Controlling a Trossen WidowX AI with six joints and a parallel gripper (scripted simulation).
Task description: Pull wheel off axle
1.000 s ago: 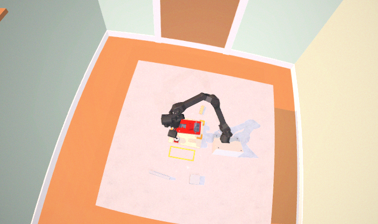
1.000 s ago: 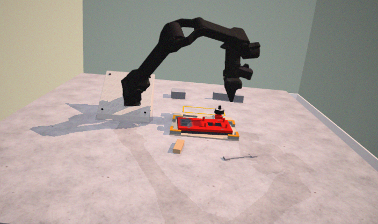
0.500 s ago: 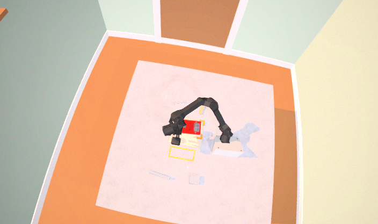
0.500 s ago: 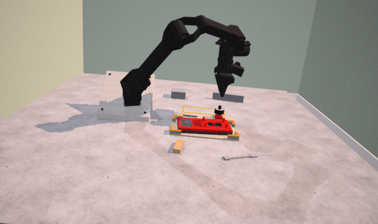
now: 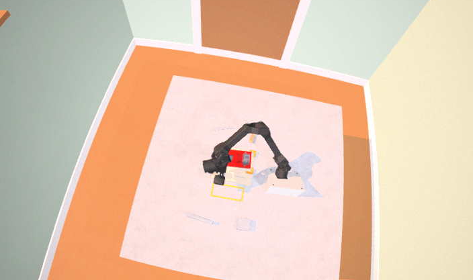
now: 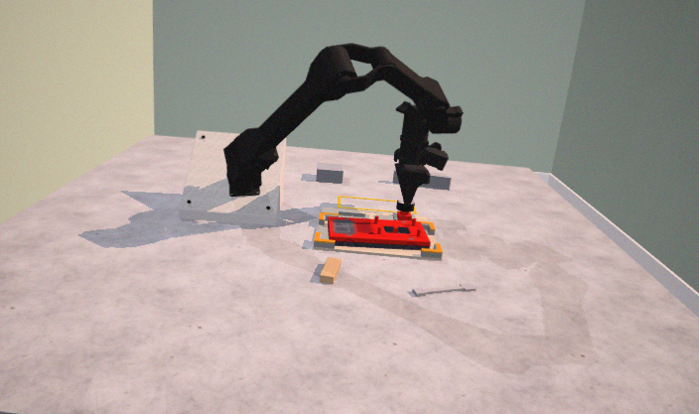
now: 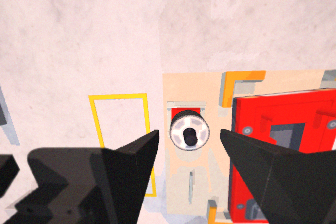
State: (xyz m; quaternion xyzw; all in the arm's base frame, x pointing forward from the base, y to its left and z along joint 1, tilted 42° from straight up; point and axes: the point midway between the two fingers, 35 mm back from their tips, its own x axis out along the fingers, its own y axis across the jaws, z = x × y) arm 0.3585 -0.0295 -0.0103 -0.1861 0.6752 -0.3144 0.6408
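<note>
The wheel is 1 cm below my gripper tip. From my gripper tip the other things lie so: long grey block: 12 cm ahead, 27 cm to the left, 3 cm below; upright axle: 1 cm below; thin grey bar: 1 cm behind, 32 cm to the right, 4 cm below.
</note>
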